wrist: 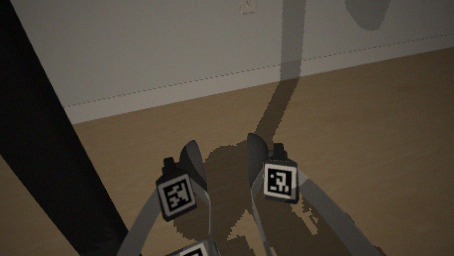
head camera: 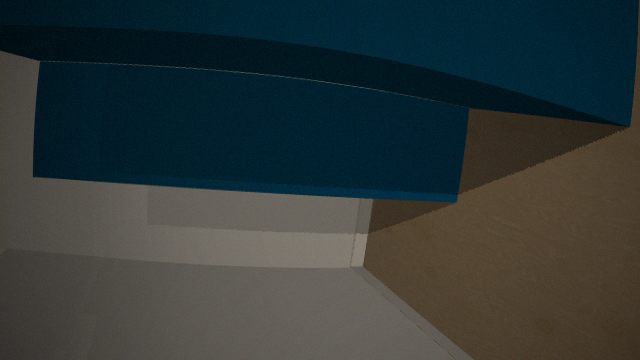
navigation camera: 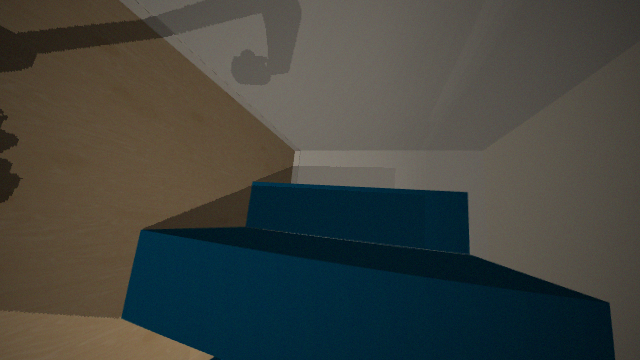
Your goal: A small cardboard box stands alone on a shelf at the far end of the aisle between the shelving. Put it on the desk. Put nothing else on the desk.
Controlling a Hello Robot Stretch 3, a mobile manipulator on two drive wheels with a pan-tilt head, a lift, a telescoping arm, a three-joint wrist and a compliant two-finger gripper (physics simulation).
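Frame: origin at the robot's base, x down, y back, z left, level; millimetres.
Where they show: gripper, fingertip midpoint: (wrist: 223,155).
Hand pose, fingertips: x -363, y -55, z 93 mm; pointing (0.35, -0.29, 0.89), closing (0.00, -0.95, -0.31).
Note:
After its pixels a point has its place.
The small cardboard box and the desk do not show in the head, navigation or wrist view. My gripper (wrist: 223,155) @(y -55, x -363, z 93 mm) is open in the wrist view, with a gap between its two fingertips and wood floor behind it. A blue shelving unit (head camera: 350,30) @(y -800, x -1011, z -258 mm) (navigation camera: 360,310) @(y -787, x -1205, z -361 mm) shows its plain closed sides in the head and navigation views. A second blue shelving unit (head camera: 250,135) @(y -1767, x -1003, z -96 mm) (navigation camera: 360,215) @(y -1763, x -1108, z -123 mm) stands behind it. Their open compartments are hidden.
A grey wall (head camera: 200,310) @(y -2149, x -1142, z 746 mm) (navigation camera: 380,75) @(y -1348, x -1232, z 848 mm) (wrist: 150,50) @(y -95, x -251, z 1007 mm) runs beside the wood floor (head camera: 525,250) @(y -1270, x -1, z 262 mm) (navigation camera: 125,130) @(y -682, x -1, z 307 mm) (wrist: 375,110) @(y -812, x -1, z 465 mm). A wall socket (wrist: 248,6) @(y -531, x -367, z 947 mm) shows in the wrist view. A black post-like part (wrist: 45,125) crosses the left. Shadows of the robot fall on wall and floor.

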